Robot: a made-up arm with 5 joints.
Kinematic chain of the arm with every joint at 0, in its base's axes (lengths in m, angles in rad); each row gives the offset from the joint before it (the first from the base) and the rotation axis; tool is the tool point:
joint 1: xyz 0 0 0.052 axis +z
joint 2: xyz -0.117 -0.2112 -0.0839 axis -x
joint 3: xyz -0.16 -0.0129 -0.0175 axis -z
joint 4: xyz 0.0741 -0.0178 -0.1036 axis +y
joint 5: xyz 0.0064 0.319 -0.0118 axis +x
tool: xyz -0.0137 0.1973 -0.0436
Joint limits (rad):
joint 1: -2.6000..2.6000
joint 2: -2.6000..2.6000
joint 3: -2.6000..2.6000
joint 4: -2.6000..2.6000
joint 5: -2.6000..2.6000
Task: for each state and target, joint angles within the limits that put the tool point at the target. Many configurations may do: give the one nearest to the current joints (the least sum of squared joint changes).
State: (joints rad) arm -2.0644 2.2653 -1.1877 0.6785 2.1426
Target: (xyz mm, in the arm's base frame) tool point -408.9 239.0 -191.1
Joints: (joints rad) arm -1.4952 2.3709 -0.7408 0.7900 2.4280
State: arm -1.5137 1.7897 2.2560 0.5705 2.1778
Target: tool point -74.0 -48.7 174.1
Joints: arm -1.2421 1.9276 1.7744 0.5092 1.6036
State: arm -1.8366 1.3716 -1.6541 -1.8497 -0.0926
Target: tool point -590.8 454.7 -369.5
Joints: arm -1.2198 1.7112 -1.0813 -1.4629 -0.1837
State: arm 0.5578 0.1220 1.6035 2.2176 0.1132
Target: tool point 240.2 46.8 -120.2
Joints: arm 0.7170 0.0509 1.2871 2.2008 0.0096
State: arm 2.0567 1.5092 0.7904 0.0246 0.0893
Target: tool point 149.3 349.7 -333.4
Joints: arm 2.4007 1.5043 0.7929 0.0125 0.0459
